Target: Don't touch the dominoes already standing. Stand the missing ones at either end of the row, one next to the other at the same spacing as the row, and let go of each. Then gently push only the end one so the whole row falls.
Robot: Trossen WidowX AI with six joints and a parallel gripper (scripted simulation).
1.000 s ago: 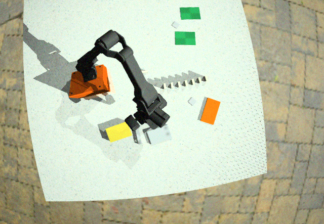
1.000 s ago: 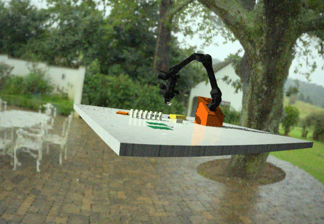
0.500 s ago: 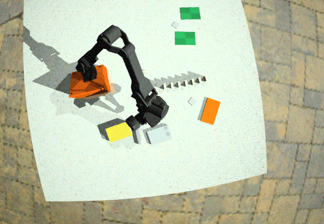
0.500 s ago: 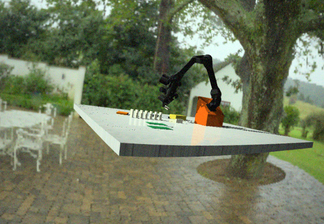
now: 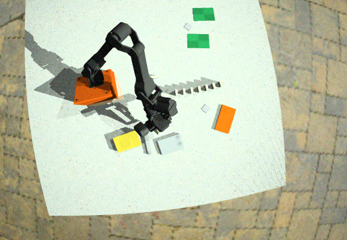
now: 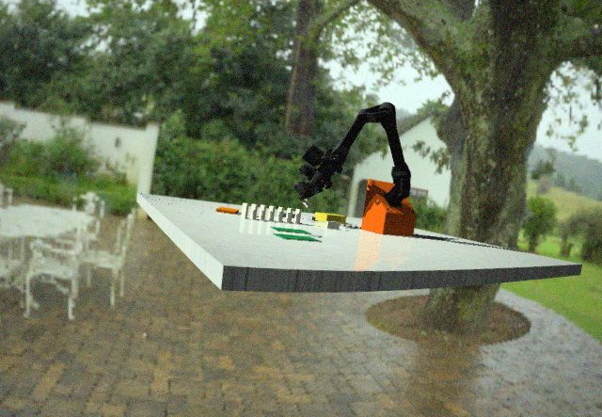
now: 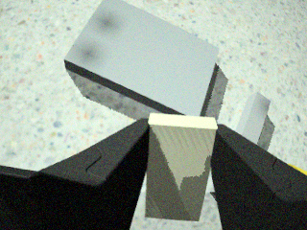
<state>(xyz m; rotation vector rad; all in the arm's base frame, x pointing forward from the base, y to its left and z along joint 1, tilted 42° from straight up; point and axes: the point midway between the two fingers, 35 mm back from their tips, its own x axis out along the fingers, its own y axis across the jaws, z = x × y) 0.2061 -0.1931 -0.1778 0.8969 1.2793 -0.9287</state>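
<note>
Now: gripper tip 7 cm to the left of the grey block, 7 cm above it and 3 cm short of it. From my gripper tip the other things lie so: yellow block 16 cm behind, 6 cm below; orange block 30 cm ahead, 8 cm below, 3 cm to the right; grey bar 7 cm below, 7 cm behind, 4 cm to the right.
</note>
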